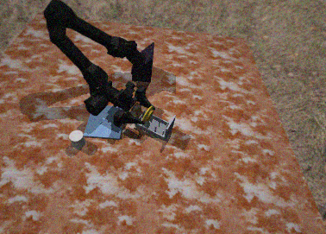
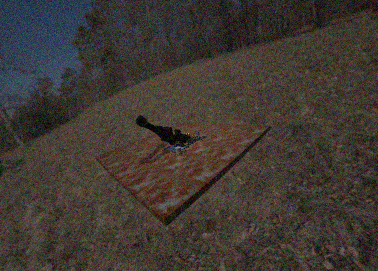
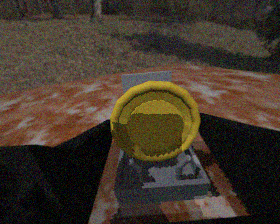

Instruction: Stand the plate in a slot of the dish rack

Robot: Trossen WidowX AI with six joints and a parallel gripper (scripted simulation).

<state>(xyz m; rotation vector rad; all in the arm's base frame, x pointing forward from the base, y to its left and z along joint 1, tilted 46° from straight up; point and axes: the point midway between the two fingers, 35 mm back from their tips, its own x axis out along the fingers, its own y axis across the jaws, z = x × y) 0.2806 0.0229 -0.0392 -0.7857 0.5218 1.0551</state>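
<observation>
Now: the yellow plate 10 mm to the right of my gripper tip. From my gripper tip the other things lie so: grey dish rack 30 mm below, 20 mm to the left, 10 mm ahead; small blue spoon 210 mm to the right, 90 mm behind, 50 mm below; white cylindrical cup 240 mm to the right, 110 mm ahead, 30 mm below.
</observation>
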